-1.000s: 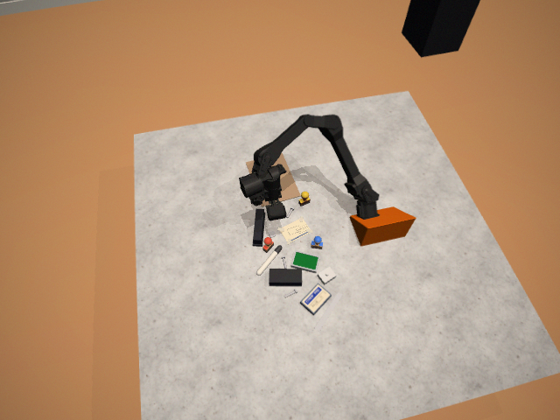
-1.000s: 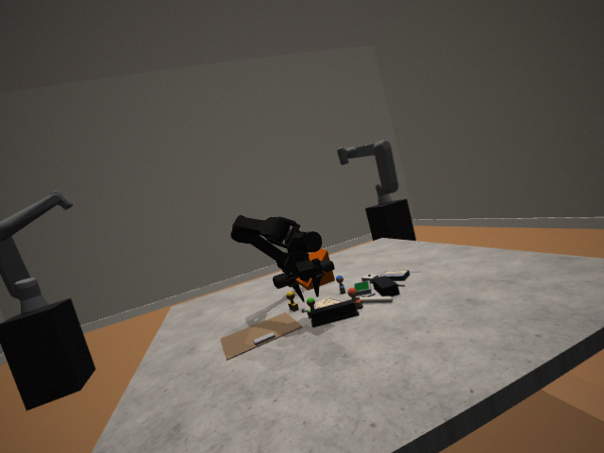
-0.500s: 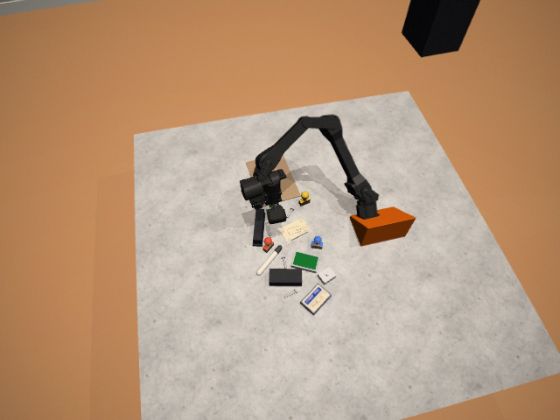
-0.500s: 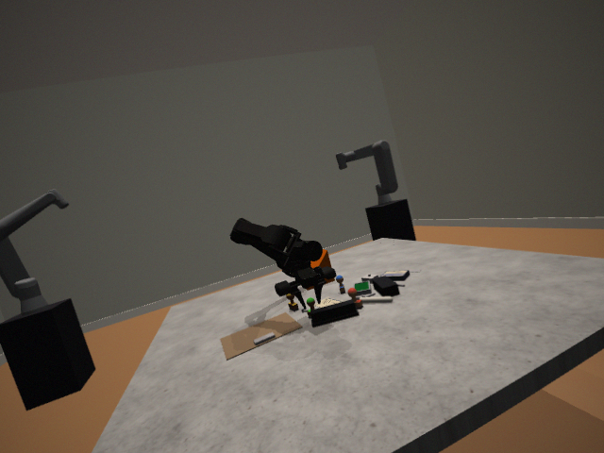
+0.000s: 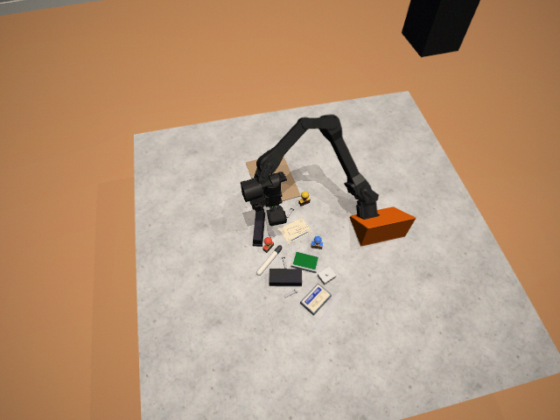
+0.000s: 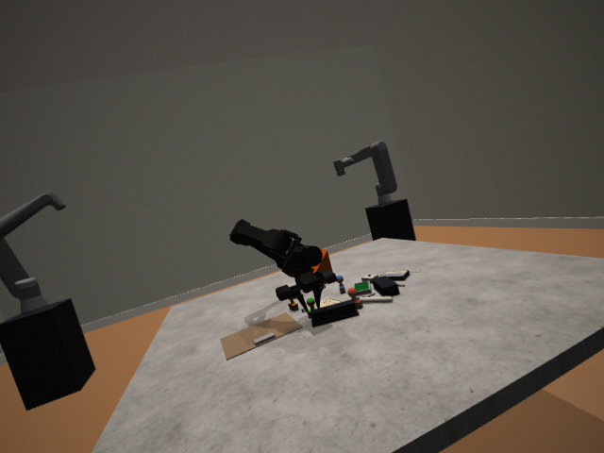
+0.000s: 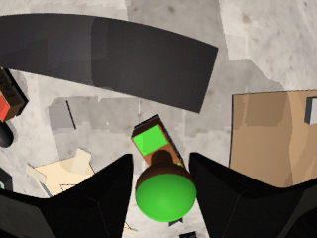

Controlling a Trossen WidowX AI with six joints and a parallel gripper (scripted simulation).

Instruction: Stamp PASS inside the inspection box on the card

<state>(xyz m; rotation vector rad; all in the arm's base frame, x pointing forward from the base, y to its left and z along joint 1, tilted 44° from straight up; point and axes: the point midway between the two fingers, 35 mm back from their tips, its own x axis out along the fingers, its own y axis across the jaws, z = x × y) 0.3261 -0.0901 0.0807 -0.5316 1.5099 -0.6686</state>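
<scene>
The green ink pad lies 6 cm behind my gripper tip, 21 cm to the left of it and 2 cm below it. Also, from my gripper tip: cream card 6 cm behind, 8 cm to the left, 3 cm below; then green-knobbed stamp right at my gripper tip; then black bar 7 cm ahead, 4 cm to the left, 1 cm below.
</scene>
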